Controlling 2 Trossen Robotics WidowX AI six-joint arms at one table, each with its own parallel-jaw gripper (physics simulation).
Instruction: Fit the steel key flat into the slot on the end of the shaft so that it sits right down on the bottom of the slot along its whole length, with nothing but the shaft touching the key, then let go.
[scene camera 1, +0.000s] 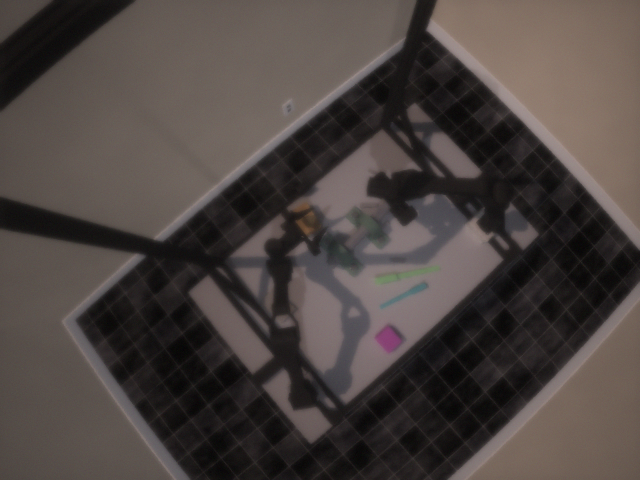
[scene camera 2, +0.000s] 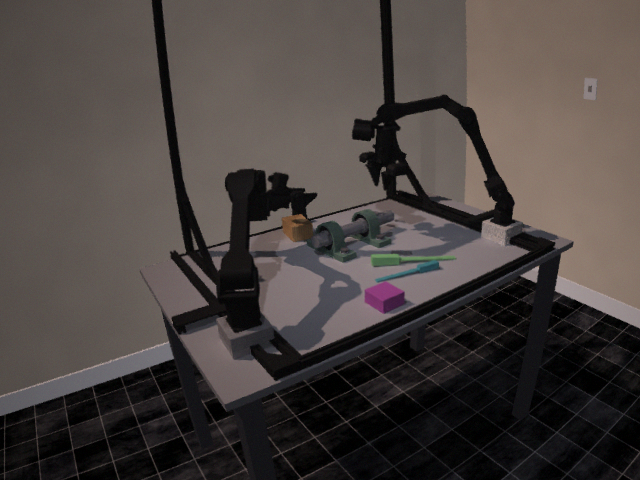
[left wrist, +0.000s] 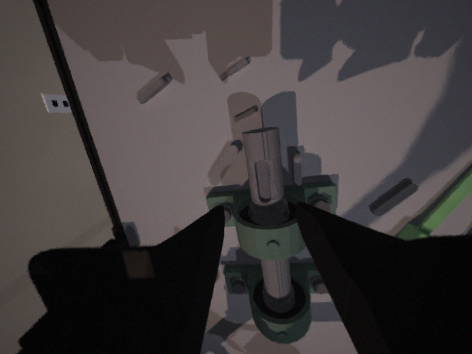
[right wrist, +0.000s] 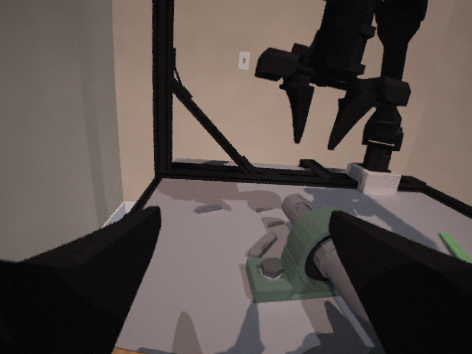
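Pixels of known places: left gripper, fingertip midpoint: (scene camera 1: 386, 203) (scene camera 2: 381, 188) (left wrist: 259, 211) (right wrist: 313, 146); right gripper, fingertip midpoint: (scene camera 1: 320, 217) (scene camera 2: 310, 192) (right wrist: 246, 217); left arm's base, link origin: (scene camera 1: 487, 223) (scene camera 2: 502, 221) (right wrist: 373, 168); right arm's base, link origin: (scene camera 1: 305, 392) (scene camera 2: 243, 322).
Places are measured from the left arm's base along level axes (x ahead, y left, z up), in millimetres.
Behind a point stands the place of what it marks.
The grey shaft (scene camera 2: 354, 229) {x 411, y -274, z -1 mm} (left wrist: 277, 274) {x 419, y -291, z 14 mm} (right wrist: 346, 282) {x 411, y -311, z 2 mm} runs through two green bearing blocks. Its slot (left wrist: 263, 181) {x 287, y -304, z 9 mm} faces up near the shaft's end in the left wrist view and looks empty. A grey steel key (left wrist: 225, 161) {x 276, y -356, z -45 mm} (right wrist: 263, 245) {x 290, y -361, z -45 mm} lies beside the shaft, by the foot of the nearest green block; whether it leans on that foot is unclear. My left gripper (scene camera 2: 381, 187) {x 271, y -308, z 99 mm} (left wrist: 259, 211) {x 271, y -308, z 99 mm} (right wrist: 313, 146) {x 271, y -308, z 99 mm} is partly open and empty, pointing down above the slotted shaft end. My right gripper (scene camera 2: 310, 206) (right wrist: 246, 217) {x 472, y -423, z 103 mm} is open and empty, near the shaft's other end.
Several other grey bars lie around the slotted end, among them one bar (left wrist: 154, 89) {x 174, y -438, z -44 mm} at upper left and a dark bar (left wrist: 394, 196) {x 339, y -127, z -47 mm} at right. An orange block (scene camera 2: 297, 228) {x 532, y -425, z -10 mm} is by the right gripper. Green (scene camera 2: 385, 259) {x 436, y -94, z -34 mm} and teal (scene camera 2: 428, 267) {x 367, y 13, z -42 mm} tools and a magenta block (scene camera 2: 384, 297) {x 598, y 93, z -19 mm} lie in front.
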